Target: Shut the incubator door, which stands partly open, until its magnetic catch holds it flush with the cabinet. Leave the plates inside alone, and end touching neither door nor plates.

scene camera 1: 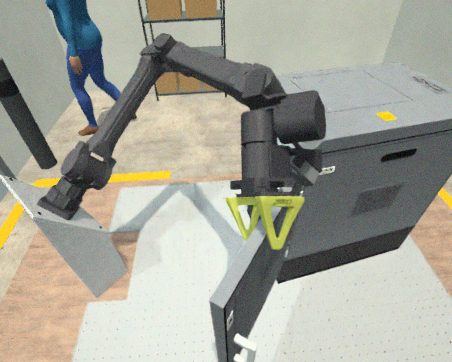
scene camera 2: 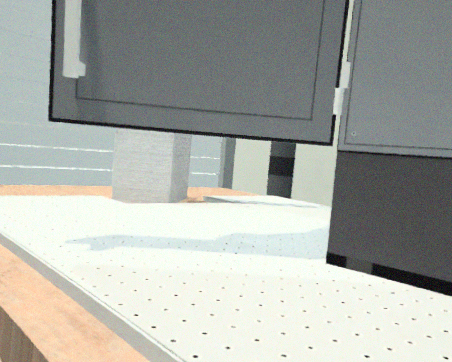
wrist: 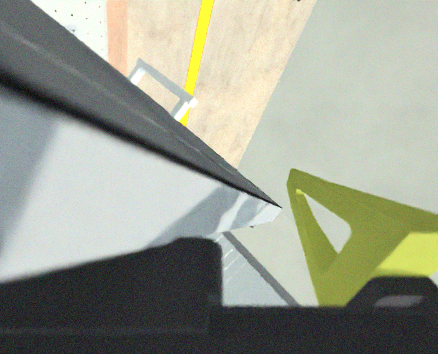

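Pixels of known places: gripper, between the fingertips: [scene camera 1: 260,243]; arm's base, origin of its link: [scene camera 1: 58,208].
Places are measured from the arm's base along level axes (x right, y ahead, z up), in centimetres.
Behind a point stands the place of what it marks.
The incubator door [scene camera 1: 250,305] @(x 20.4, y 53.0, z 3.0 cm) [scene camera 2: 200,60] @(x 13.7, y 55.8, z -8.7 cm) [wrist: 100,90] stands open, swung out from the front of the grey cabinet [scene camera 1: 350,200] @(x -7.5, y 75.9, z 4.2 cm) [scene camera 2: 400,75] @(x -4.1, y 67.7, z -9.1 cm). Its white handle [scene camera 1: 245,342] @(x 26.4, y 52.6, z 2.1 cm) [scene camera 2: 72,40] @(x 27.1, y 54.5, z -8.9 cm) [wrist: 167,82] @(x 26.5, y 54.2, z -3.2 cm) is at the free edge, far from the hinges. My gripper [scene camera 1: 261,242] @(x 16.6, y 53.8, z 17.2 cm) is open and empty, with yellow-green fingers pointing down over the hinge end of the door's top edge. In the wrist view the door top fills the left side and one finger is hidden; the other shows beside it. Whether a finger touches the door cannot be told. The plates inside do not show.
The arm rises from a slanted grey stand [scene camera 1: 85,250] @(x 5.8, y 7.0, z -10.2 cm) at the left of the white perforated board [scene camera 1: 150,300] @(x 8.8, y 22.4, z -30.8 cm). The arm's wrist is close beside the cabinet's top front edge. A person [scene camera 1: 85,55] and a shelf rack [scene camera 1: 183,19] are in the background.
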